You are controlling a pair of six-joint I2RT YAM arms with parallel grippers.
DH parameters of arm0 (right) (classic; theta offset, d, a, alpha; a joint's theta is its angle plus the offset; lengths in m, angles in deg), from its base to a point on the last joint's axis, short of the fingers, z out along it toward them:
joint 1: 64.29 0.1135 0.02 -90
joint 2: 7.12 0 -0.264 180
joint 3: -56.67 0 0.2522 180
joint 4: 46.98 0 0.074 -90
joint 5: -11.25 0 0 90
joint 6: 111.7 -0.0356 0 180
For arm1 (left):
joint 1: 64.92 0.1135 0.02 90
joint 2: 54.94 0 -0.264 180
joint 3: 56.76 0 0.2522 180
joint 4: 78.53 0 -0.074 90
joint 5: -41.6 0 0 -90
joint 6: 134.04 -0.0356 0 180
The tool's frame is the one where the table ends.
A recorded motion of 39 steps. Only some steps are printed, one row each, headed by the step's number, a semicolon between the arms.
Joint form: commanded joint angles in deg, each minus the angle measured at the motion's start. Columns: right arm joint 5, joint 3, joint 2, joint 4, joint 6, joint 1; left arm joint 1, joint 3, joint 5, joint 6, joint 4, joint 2.
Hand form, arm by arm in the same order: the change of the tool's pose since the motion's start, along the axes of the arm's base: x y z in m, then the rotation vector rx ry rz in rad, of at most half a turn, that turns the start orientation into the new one. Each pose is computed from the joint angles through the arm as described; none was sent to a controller.
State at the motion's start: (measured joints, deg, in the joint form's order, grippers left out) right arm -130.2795 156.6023 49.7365 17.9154 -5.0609 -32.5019; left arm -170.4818 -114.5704 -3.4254 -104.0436 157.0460 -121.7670
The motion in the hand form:
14: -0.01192 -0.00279 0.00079 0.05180 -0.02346 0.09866; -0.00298 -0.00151 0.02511 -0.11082 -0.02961 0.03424
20: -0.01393 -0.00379 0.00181 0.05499 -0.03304 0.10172; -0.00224 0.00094 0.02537 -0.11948 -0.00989 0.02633
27: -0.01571 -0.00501 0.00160 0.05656 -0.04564 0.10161; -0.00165 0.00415 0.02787 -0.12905 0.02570 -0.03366
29: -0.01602 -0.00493 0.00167 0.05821 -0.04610 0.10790; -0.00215 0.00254 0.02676 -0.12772 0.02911 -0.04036
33: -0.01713 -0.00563 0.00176 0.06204 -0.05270 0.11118; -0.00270 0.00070 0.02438 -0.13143 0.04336 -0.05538
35: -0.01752 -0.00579 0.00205 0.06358 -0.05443 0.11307; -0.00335 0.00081 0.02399 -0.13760 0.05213 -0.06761
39: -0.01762 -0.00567 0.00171 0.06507 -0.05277 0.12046; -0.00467 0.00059 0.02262 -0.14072 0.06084 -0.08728
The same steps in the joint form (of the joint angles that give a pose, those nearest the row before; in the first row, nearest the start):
14: -5.13 -1.79 -2.30 -2.21 0.00 0.85; -0.48 -5.22 -1.10 -5.61 7.50 -3.14
20: -5.15 -1.70 -2.61 -2.18 0.24 0.95; -0.53 -4.93 -0.61 -4.35 7.07 -2.50
27: -5.05 -1.96 -3.07 -2.25 0.72 0.93; -0.52 -4.90 -1.36 0.97 2.57 -0.63
29: -5.36 -1.96 -3.08 -2.25 0.79 0.99; -0.52 -4.91 -1.45 1.56 2.41 -0.91
33: -5.55 -2.14 -3.37 -2.48 0.92 0.97; -0.52 -4.69 -1.47 3.11 2.25 -1.19
35: -5.64 -2.12 -3.42 -2.53 0.93 0.99; -0.68 -4.61 -1.54 4.03 2.12 -1.14
39: -6.08 -2.21 -3.43 -2.53 0.99 0.99; -0.94 -4.37 -1.81 5.29 1.73 -1.07

